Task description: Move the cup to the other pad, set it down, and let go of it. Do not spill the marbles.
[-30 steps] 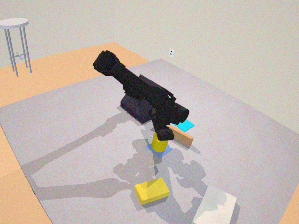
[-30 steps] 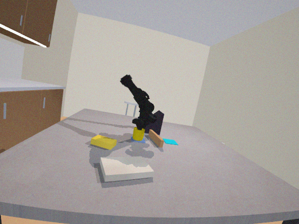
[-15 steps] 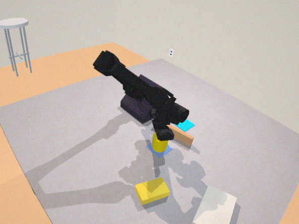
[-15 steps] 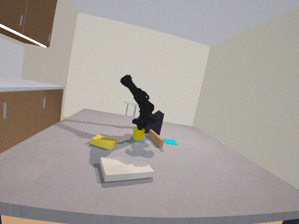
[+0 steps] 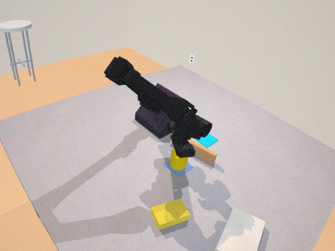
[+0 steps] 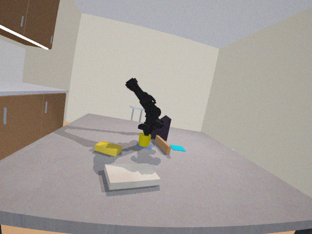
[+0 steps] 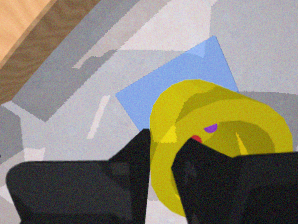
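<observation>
My gripper tip is now 3 cm short of the purple marble, 3 cm to the left of it and 2 cm above it. The rest, counted from my gripper tip: wooden block 1 cm ahead, 10 cm to the left, 2 cm below; then light blue pad 3 cm ahead, 1 cm to the right, 5 cm below; then yellow cup 2 cm ahead, 2 cm to the right.
</observation>
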